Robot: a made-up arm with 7 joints.
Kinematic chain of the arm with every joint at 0, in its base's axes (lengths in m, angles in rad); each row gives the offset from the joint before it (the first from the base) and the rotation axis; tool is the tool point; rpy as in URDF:
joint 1: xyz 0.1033 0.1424 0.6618 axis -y
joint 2: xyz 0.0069 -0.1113 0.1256 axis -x
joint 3: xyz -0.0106 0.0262 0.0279 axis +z
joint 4: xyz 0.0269 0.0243 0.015 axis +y
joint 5: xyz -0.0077 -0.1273 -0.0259 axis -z
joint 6: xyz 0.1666 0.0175 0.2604 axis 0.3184 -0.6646 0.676
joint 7: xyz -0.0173 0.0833 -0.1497 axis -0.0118 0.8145 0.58
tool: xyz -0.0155 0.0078 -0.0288 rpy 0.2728 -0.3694 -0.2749
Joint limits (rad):
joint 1: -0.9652..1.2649
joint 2: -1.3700..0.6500
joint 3: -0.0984..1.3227
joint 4: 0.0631..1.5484
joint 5: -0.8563..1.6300
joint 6: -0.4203..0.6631
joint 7: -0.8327..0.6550
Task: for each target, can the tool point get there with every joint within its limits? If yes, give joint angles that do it. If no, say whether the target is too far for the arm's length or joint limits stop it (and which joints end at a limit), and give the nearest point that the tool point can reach.
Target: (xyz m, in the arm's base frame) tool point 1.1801 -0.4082 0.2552
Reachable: no: too far | nearest point 0.5043 -0.0574 0.5531 | short by 0.818 m
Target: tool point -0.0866 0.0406 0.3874
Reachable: no: joint limits stop it (at a limit: joint 1, joint 3, joint 5, joint 6, joint 7) | nearest point 0.0250 0.0374 0.4881 | short by 0.150 m
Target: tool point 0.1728 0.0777 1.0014
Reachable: yes | joints 0.6165 -0.9885 1.0768 0.4438 1.0885 0.1929 -0.2548
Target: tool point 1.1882 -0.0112 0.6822
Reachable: no: too far | nearest point 0.5428 0.0181 0.6701 | short by 0.646 m
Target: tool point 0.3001 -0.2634 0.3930
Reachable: no: joint limits stop it (at a limit: joint 1, joint 4, joint 5, joint 6, joint 7) | nearest point 0.2782 -0.1818 0.4814 | short by 0.122 m
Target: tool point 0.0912 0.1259 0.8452
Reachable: yes | joints 0.5597 0.2849 0.1383 0.9035 -0.6029 -0.1655 0.5414
